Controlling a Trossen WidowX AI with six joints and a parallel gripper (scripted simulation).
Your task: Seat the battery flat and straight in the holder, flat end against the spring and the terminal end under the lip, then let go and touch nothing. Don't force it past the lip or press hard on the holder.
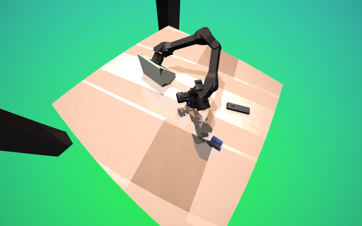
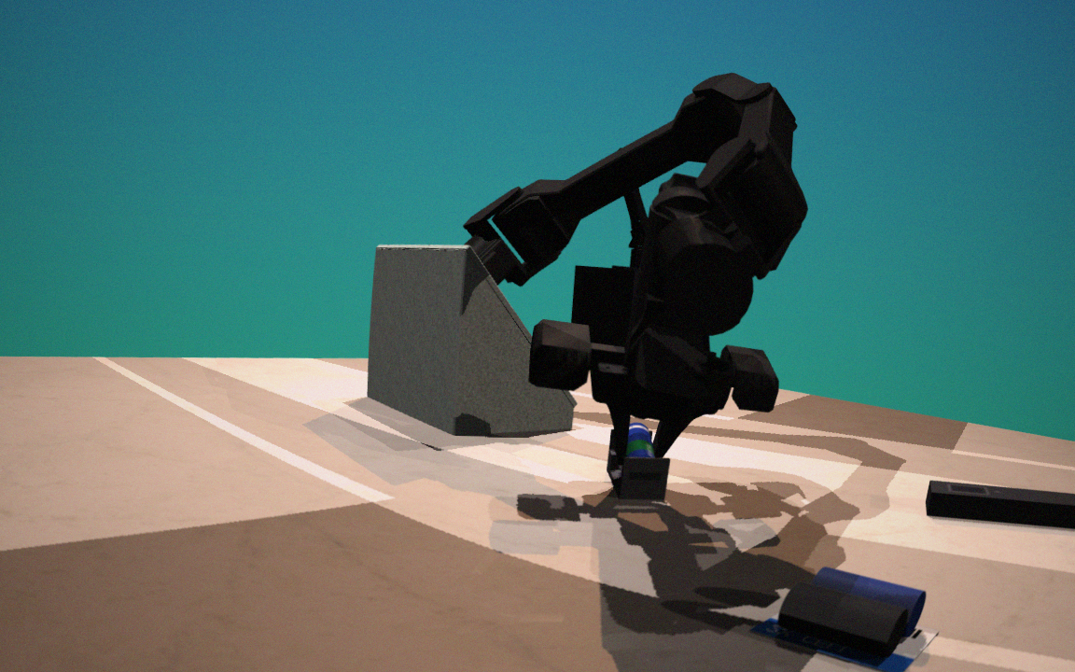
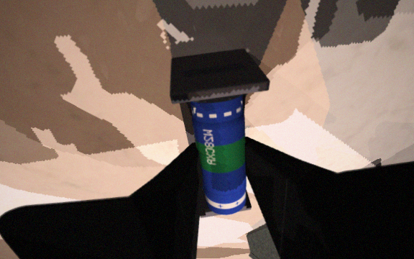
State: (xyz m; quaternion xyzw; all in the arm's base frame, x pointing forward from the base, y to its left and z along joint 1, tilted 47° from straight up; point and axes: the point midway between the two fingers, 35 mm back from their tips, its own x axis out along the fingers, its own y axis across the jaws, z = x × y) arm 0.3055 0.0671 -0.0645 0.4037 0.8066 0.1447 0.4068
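Now: the battery 1 cm above my gripper tip.
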